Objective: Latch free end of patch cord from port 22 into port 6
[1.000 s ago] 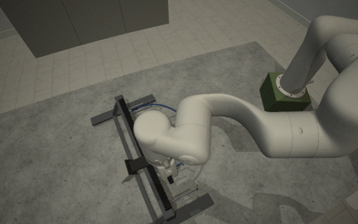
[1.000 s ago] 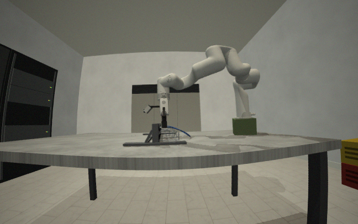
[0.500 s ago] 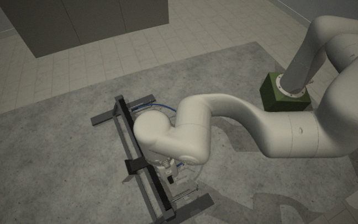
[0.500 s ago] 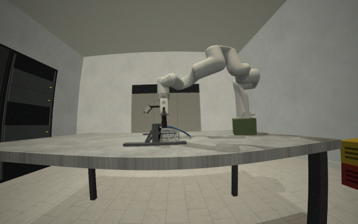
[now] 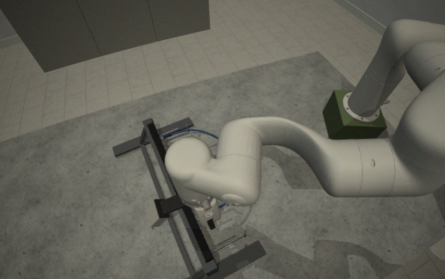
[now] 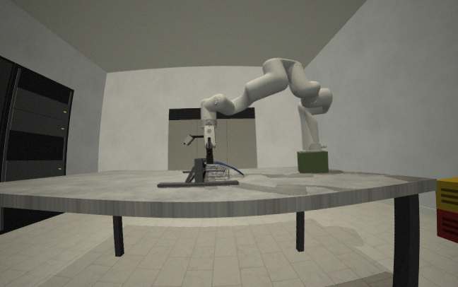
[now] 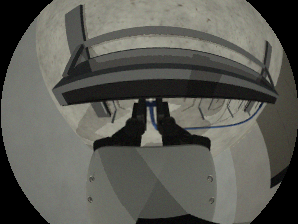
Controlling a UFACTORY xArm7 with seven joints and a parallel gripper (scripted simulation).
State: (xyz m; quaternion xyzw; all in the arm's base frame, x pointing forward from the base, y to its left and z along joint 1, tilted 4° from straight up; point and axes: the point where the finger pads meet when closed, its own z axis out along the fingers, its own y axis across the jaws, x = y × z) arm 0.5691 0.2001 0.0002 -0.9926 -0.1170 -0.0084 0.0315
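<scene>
Right now my hand is 2 cm short of the plug and 1 cm above it.
</scene>
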